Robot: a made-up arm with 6 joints.
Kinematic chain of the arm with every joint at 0, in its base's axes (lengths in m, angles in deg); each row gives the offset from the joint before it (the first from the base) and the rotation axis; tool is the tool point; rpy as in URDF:
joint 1: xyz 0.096 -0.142 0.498 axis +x
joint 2: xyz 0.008 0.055 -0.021 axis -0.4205 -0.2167 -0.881
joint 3: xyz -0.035 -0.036 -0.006 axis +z
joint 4: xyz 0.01 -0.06 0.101 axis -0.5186 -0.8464 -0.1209
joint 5: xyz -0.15 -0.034 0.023 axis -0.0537 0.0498 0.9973
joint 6: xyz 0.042 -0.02 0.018 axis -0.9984 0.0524 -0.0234
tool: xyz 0.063 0.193 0.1 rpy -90 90 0
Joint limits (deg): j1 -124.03..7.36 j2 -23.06..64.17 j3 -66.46..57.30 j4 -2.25..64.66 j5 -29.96..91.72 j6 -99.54..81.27
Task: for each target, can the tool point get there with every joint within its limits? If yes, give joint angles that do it. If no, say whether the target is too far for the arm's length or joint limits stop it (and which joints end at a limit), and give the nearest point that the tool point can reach.
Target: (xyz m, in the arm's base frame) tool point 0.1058 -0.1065 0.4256
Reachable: yes | joints -51.70 47.04 -16.48 17.94 -4.60 54.42
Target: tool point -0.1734 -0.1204 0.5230
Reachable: yes | joints -75.90 3.39 46.81 49.66 47.02 -17.67
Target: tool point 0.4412 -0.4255 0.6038
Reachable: no: joint limits stop it (at a limit: joint 1, joint 2, joint 3, joint 4, joint 5, joint 6) | nearest point 0.3577 -0.3969 0.6901 | short by 0.123 m
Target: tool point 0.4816 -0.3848 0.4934
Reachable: no: joint limits stop it (at a limit: joint 1, joint 2, joint 3) | nearest point 0.2777 -0.3561 0.4267 | short by 0.216 m
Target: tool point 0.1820 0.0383 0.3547
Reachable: yes | joints -16.76 49.12 -47.19 24.72 44.68 30.19
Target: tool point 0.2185 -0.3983 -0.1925
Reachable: no: too far | nearest point 0.1450 -0.2963 0.0822 | short by 0.302 m
